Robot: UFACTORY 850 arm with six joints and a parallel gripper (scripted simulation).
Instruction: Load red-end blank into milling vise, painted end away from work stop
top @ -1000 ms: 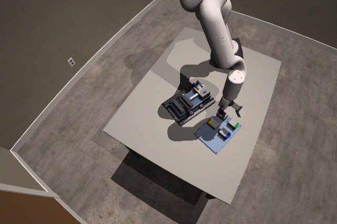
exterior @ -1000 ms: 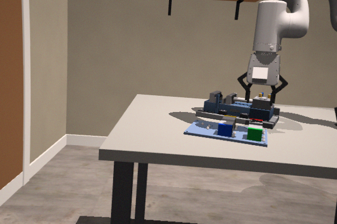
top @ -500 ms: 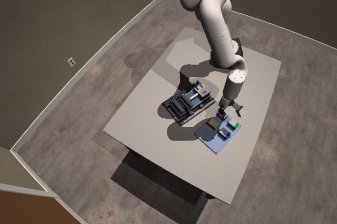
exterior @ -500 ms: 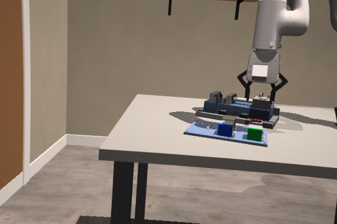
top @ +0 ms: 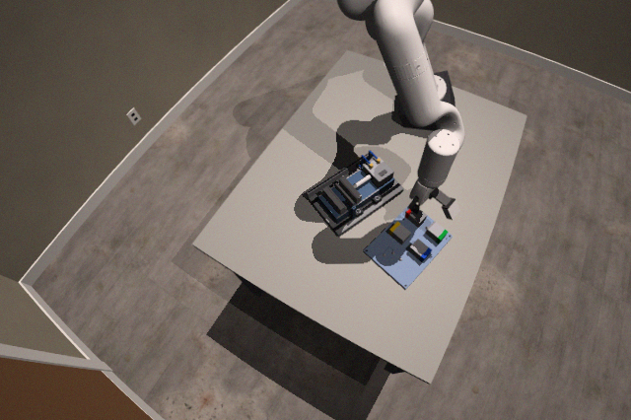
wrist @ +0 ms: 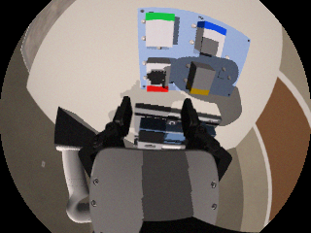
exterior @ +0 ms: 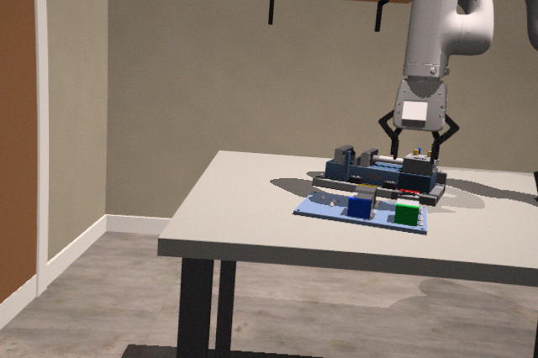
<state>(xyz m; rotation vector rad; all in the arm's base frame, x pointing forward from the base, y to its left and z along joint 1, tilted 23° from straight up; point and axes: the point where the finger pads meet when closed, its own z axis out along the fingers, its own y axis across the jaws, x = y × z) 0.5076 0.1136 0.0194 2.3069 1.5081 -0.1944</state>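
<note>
The red-ended blank lies 100 mm below my hand. The rest, counted from my hand: plate 100 mm ahead, 10 mm to the left, 130 mm below; then green-ended blank 40 mm ahead, 80 mm to the left, 100 mm below; then yellow-ended blank 80 mm ahead, 40 mm to the right, 100 mm below.
</note>
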